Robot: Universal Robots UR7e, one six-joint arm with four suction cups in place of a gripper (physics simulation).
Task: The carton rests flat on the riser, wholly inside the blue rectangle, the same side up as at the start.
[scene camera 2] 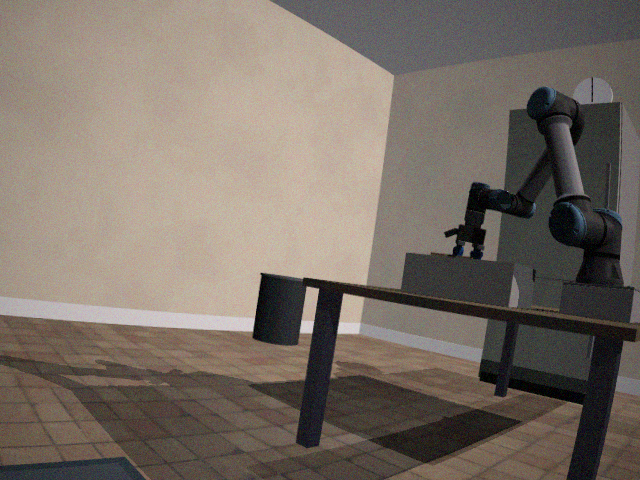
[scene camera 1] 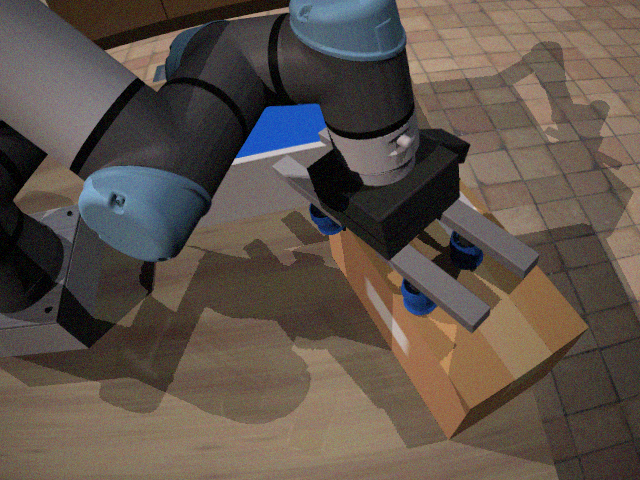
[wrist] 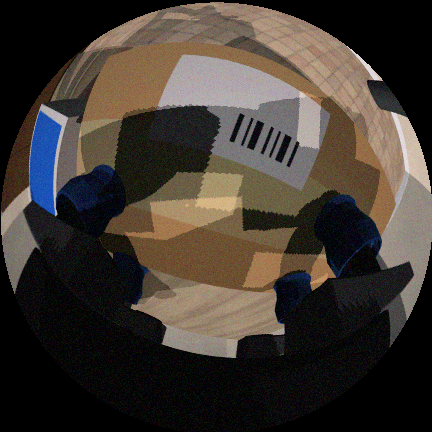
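The brown carton lies on the wooden table to the right of the grey riser, white barcode label facing up. The blue rectangle on the riser is bare. My suction gripper sits over the carton's near end. Its right-hand cups rest on the carton's top. The left-hand cups stand at or past the carton's edge. In scene camera 2 the riser hides the carton's body.
The carton lies close to the table's far right edge, with tiled floor beyond. A dark round bin stands on the floor past the table's end. A tall grey cabinet stands behind the arm.
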